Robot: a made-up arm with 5 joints.
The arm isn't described. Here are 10 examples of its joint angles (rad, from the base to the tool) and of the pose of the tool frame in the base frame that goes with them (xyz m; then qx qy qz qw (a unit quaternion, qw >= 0)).
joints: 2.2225 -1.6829 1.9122 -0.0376 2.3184
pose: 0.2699 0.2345 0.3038 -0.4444 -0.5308 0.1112 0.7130
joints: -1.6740 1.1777 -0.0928 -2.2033 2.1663
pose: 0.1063 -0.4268 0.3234 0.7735 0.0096 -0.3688 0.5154
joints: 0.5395 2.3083 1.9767 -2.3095 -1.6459
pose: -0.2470 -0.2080 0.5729 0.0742 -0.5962 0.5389 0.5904
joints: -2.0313 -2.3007 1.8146 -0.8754 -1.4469
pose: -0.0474 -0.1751 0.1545 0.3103 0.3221 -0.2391 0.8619
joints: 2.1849 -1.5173 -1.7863 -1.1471 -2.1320
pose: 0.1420 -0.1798 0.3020 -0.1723 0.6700 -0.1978 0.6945
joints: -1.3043 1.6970 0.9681 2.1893 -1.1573
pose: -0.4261 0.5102 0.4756 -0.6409 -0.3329 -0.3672 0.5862
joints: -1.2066 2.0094 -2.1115 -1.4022 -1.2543
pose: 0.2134 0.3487 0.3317 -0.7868 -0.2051 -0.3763 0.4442
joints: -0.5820 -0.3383 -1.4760 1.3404 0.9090
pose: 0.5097 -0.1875 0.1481 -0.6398 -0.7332 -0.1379 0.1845
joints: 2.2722 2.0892 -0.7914 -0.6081 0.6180
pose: -0.0780 -0.2580 0.3467 0.5491 0.6649 -0.5061 0.0158
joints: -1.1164 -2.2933 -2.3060 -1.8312 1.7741
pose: -0.2624 0.1140 0.0743 0.0149 -0.8910 -0.0737 0.4478
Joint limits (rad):
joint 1: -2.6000..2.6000
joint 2: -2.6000..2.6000
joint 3: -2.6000..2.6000
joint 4: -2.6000..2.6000
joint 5: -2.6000..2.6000
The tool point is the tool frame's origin. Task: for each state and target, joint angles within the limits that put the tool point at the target. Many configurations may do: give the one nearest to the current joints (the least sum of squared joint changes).
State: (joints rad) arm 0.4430 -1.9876 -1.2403 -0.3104 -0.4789
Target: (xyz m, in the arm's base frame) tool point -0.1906 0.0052 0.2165
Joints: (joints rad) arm 0.5223 -1.8250 -1.2259 -0.6791 -0.3584
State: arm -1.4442 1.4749 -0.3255 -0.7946 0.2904
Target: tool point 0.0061 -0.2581 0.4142
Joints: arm -1.9651 1.2536 0.4684 -1.6616 0.4167
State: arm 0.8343 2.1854 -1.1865 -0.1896 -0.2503
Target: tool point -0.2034 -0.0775 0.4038
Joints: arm 1.2742 2.2647 -1.2002 -0.5273 0.1663
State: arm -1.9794 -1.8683 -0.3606 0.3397 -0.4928
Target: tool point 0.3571 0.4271 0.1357
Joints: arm -1.5144 -1.2711 -0.0569 0.7474 -0.6462
